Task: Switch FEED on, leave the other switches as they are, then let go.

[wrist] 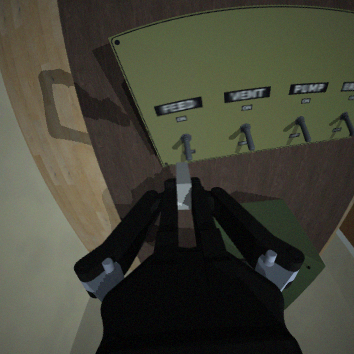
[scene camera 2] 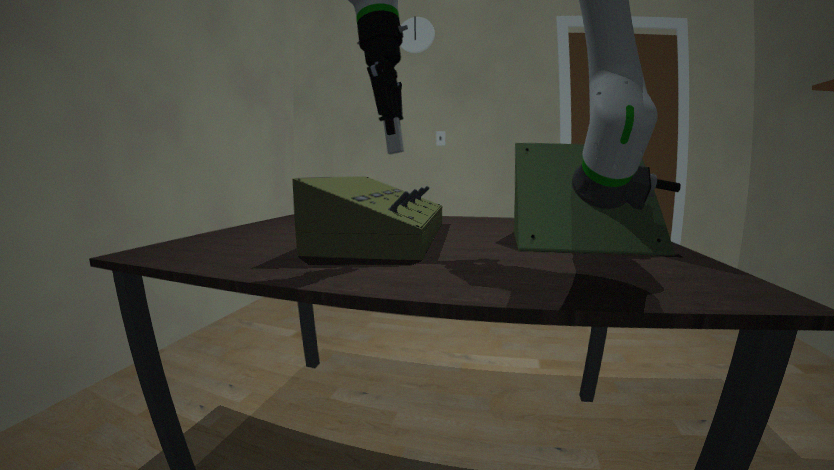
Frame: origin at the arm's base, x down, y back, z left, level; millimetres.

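Where they show: gripper, fingertip midpoint: [wrist: 181, 171] [scene camera 2: 395, 152]; arm's base at its link origin: [scene camera 2: 601, 185].
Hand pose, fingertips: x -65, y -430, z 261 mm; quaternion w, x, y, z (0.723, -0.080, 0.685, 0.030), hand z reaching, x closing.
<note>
Things, the pixels of their top centre, and the offset from my fingertips. "pt": a spot on its surface instead. Level surfaces: height alone.
- FEED lever at its top centre: [wrist: 187, 152] [scene camera 2: 400, 191] dx +79, dy +4, dz -8 mm
- FEED label at its top centre: [wrist: 177, 106] dx +89, dy -76, dz +11 mm
- mark at a spot on its surface: [wrist: 181, 119] pt dx +103, dy -51, dz +5 mm
- VENT lever at its top centre: [wrist: 252, 141] dx +79, dy -24, dz -125 mm
- PUMP lever at its top centre: [wrist: 310, 133] dx +79, dy -52, dz -242 mm
- fourth lever at a spot on its surface: [wrist: 348, 124] pt dx +96, dy -81, dz -354 mm
- dark table at its surface level: dx +206 mm
The green sloped switch panel [scene camera 2: 356, 233] [wrist: 225, 50] stands on the table. The FEED lever [wrist: 187, 148] is at its left end in the wrist view, below the FEED label [wrist: 178, 106] and a small ON mark [wrist: 181, 119]. It slants away from ON toward the panel's lower edge, much like the VENT lever [wrist: 248, 138] and the PUMP lever [wrist: 304, 130]. A fourth lever [wrist: 348, 124] is partly cut off at the right. My gripper [scene camera 2: 395, 144] [wrist: 181, 171] is shut and empty, held above the levers and clear of them in the scene view.
A larger green box [scene camera 2: 545, 198] [wrist: 280, 220] stands on the dark table [scene camera 2: 466, 291] [wrist: 90, 60], to the right of the panel in the scene view. The arm's grey link [scene camera 2: 618, 116] hangs in front of that box. A door [scene camera 2: 659, 116] is in the wall behind.
</note>
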